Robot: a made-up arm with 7 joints. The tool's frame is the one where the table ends. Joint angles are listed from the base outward.
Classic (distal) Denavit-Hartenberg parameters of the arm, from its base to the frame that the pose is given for. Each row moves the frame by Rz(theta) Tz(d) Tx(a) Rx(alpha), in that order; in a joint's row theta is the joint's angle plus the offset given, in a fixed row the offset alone. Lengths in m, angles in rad.
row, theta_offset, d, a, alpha
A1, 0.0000, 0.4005, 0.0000, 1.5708
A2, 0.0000, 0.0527, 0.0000, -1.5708
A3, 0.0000, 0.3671, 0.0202, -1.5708
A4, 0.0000, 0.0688, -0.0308, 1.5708
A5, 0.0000, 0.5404, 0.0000, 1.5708
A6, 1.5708, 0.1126, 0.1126, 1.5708
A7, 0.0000, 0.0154, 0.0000, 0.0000
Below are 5 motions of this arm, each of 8 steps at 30 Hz.
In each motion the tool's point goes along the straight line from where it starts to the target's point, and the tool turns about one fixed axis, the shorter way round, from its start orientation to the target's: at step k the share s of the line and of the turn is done. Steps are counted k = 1, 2, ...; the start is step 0. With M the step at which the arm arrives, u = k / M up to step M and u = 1 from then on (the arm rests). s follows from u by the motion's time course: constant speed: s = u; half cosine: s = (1 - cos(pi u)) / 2; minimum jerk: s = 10 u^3 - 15 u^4 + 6 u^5.
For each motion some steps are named. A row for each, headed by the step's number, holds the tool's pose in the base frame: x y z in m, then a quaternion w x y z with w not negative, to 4 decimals.
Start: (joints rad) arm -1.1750 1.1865 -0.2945 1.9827 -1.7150 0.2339 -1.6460
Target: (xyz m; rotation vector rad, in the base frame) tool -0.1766 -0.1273 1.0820 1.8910 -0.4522 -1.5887
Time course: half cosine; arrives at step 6
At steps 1, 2, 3, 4, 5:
1: -0.1341 -0.0955 1.1112 0.3450 0.7018 -0.1178 -0.6121
2: -0.1425 -0.1017 1.1055 0.3383 0.7048 -0.1283 -0.6102
3: -0.1538 -0.1103 1.0977 0.3290 0.7088 -0.1427 -0.6075
4: -0.1652 -0.1188 1.0898 0.3196 0.7125 -0.1570 -0.6046
5: -0.1736 -0.1250 1.0841 0.3127 0.7151 -0.1674 -0.6024

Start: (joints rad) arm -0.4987 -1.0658 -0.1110 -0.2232 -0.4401 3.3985 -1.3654
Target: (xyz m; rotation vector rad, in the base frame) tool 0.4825 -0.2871 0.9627 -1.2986 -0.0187 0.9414
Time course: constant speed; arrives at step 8
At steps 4, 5, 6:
4: 0.4885 -0.3214 0.9301 0.7037 -0.5550 0.0205 0.4431
5: 0.4870 -0.3128 0.9383 0.7017 -0.5618 0.0133 0.4379
6: 0.4855 -0.3043 0.9464 0.6997 -0.5686 0.0061 0.4326

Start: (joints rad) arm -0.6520 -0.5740 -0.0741 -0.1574 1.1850 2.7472 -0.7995
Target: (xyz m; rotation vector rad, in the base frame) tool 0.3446 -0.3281 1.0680 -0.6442 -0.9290 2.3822
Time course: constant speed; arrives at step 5
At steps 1, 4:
1: 0.3108 -0.3304 1.0795 0.2467 -0.2743 -0.3851 0.8459
4: 0.3361 -0.3287 1.0709 0.2491 -0.2461 -0.3523 0.8679

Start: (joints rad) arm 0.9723 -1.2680 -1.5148 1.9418 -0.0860 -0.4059 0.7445
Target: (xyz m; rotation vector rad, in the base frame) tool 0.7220 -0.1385 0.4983 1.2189 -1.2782 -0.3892
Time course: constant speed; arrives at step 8
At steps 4, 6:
4: 0.6655 -0.2107 0.4740 0.6171 0.4821 -0.5807 -0.2226
6: 0.6938 -0.1746 0.4861 0.6181 0.5063 -0.5685 -0.1960

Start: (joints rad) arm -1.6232 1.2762 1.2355 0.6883 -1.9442 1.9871 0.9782
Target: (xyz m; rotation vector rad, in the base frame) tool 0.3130 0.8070 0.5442 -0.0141 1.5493 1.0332
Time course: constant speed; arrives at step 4
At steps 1, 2, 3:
1: 0.3137 0.8037 0.5355 0.5985 -0.0114 0.6820 0.4202
2: 0.3134 0.8048 0.5384 0.5980 -0.0097 0.6772 0.4285
3: 0.3132 0.8059 0.5413 0.5975 -0.0079 0.6724 0.4368

